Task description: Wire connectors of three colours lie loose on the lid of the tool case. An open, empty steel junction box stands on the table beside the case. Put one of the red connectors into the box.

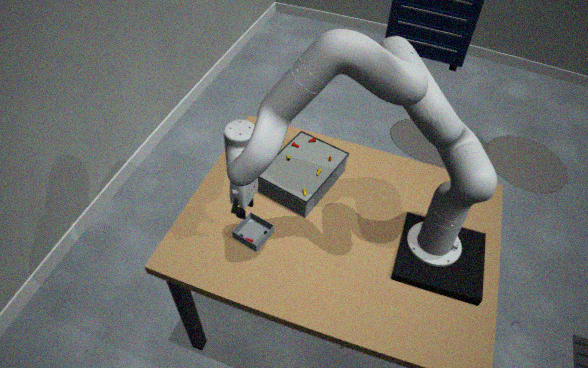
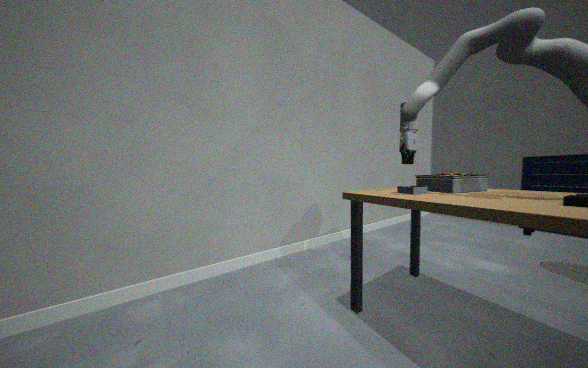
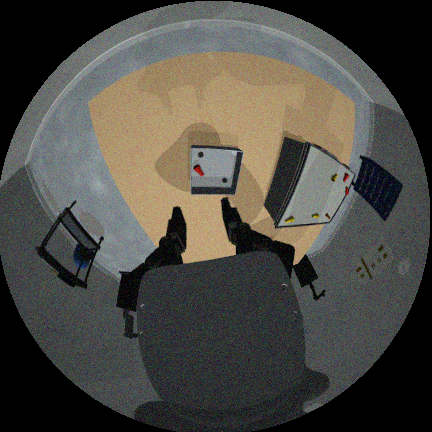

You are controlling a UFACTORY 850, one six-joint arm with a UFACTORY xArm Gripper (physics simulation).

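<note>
A red connector (image 1: pixel 249 240) (image 3: pixel 199 171) lies on the floor of the open steel junction box (image 1: pixel 256 230) (image 2: pixel 412 190) (image 3: pixel 216 168), near one wall. My gripper (image 1: pixel 242 212) (image 2: pixel 407 162) (image 3: pixel 201 211) is open and empty, above the table and higher than the box walls. The tool case (image 1: pixel 282 197) (image 2: pixel 452 185) (image 3: pixel 312 185) stands beside the box. On its lid lie two more red connectors (image 1: pixel 295 145) (image 1: pixel 312 140) (image 3: pixel 346 177) (image 3: pixel 347 191), several yellow ones (image 1: pixel 318 172) (image 1: pixel 305 192) (image 3: pixel 290 219) and a small orange one (image 1: pixel 330 159) (image 3: pixel 328 216).
The wooden table (image 1: pixel 300 280) (image 2: pixel 480 203) (image 3: pixel 125 120) carries the case, the box and the black base plate (image 1: pixel 440 285) of the arm. A dark blue drawer cabinet (image 1: pixel 434 30) (image 2: pixel 555 172) (image 3: pixel 378 187) stands on the floor beyond the table.
</note>
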